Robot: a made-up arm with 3 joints. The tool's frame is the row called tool.
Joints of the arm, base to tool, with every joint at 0 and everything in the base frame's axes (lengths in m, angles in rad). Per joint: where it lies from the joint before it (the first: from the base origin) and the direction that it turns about. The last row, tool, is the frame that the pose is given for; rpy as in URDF.
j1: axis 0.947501 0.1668 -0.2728 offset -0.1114 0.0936 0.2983
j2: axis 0 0 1 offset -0.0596 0.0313 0.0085
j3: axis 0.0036 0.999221 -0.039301 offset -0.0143 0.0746 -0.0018
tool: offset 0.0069 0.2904 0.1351 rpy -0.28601 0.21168 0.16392
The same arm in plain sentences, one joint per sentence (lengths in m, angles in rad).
The arm has three revolute joints in a row. What follows holds with every joint at zero, and every direction is one of the base frame's. Joint 1 sits 0.1114 m along -x and 0.0936 m along +y and 0.2983 m along +z from the base frame's origin and rotates about the direction (0.947501, 0.1668, -0.2728). Joint 2 sits 0.0596 m along -x and 0.0313 m along +y and 0.0085 m along +z from joint 1 and rotates about +z. Joint 3 sits 0.0143 m along -x and 0.0746 m along +y and 0.0018 m along -z from joint 2 and rotates about the direction (0.0036, 0.999221, -0.039301). The tool frame, which is the frame that the pose is given for, sits 0.0069 m along +x and 0.2904 m along +y and 0.1351 m along +z from joint 3; its axes are the base frame's turned by roll -0.286, pitch 0.2117 and yaw 0.1639 rad (as in URDF: about the fixed x, then y, then z).
